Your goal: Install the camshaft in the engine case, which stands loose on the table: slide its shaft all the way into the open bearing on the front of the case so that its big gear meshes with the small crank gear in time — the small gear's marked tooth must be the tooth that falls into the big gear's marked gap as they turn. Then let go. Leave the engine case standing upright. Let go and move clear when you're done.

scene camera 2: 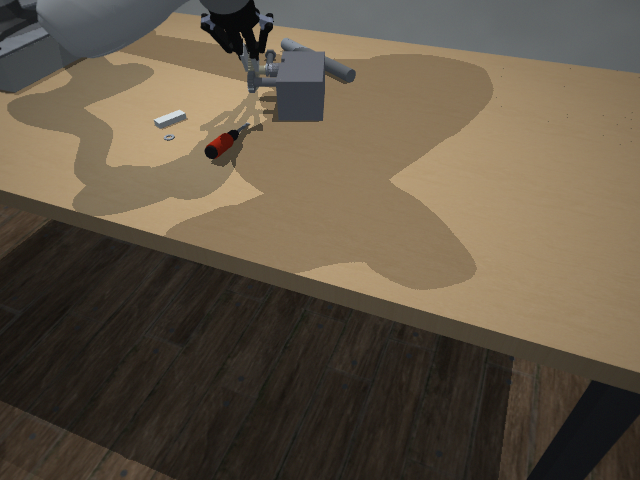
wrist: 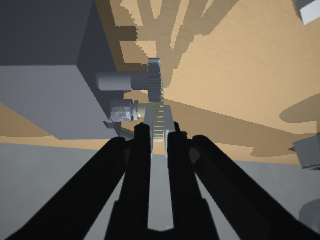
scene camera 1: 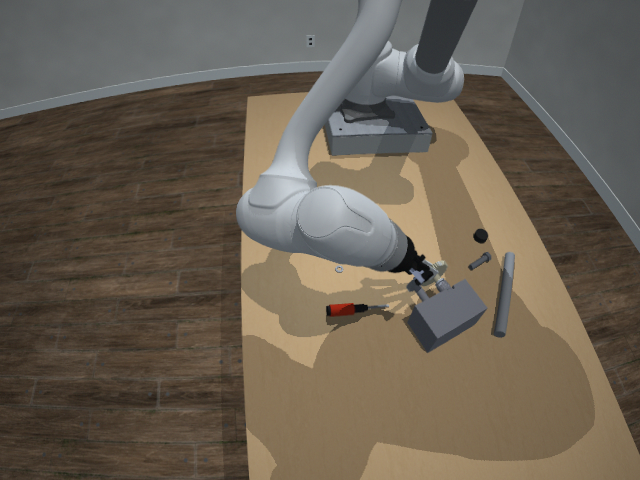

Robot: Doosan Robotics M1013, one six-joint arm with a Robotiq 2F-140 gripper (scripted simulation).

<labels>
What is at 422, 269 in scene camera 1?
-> The gripper.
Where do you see a long grey rod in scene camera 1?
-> At 507, 278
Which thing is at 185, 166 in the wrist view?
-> The gripper.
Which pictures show the gripper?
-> Scene camera 2, the wrist view and scene camera 1: all of them.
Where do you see a grey engine case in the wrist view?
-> At 63, 63
</labels>
